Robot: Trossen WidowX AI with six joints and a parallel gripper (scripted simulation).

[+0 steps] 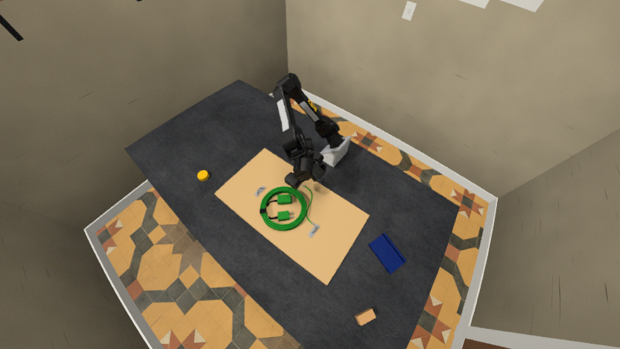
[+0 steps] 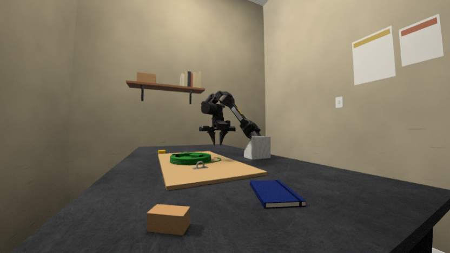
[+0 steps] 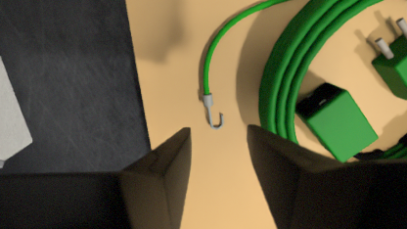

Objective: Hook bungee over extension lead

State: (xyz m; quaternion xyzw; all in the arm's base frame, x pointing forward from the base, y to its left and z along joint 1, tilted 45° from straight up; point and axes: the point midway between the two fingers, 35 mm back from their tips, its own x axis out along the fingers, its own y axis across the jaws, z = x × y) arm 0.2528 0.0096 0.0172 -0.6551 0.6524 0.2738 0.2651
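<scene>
My hand is 14 cm short of the extension lead and 9 cm above it. Round my hand: tan block (49 cm to the left, 28 cm ahead, 10 cm below); yellow puck (42 cm to the right, 26 cm ahead, 11 cm below).
</scene>
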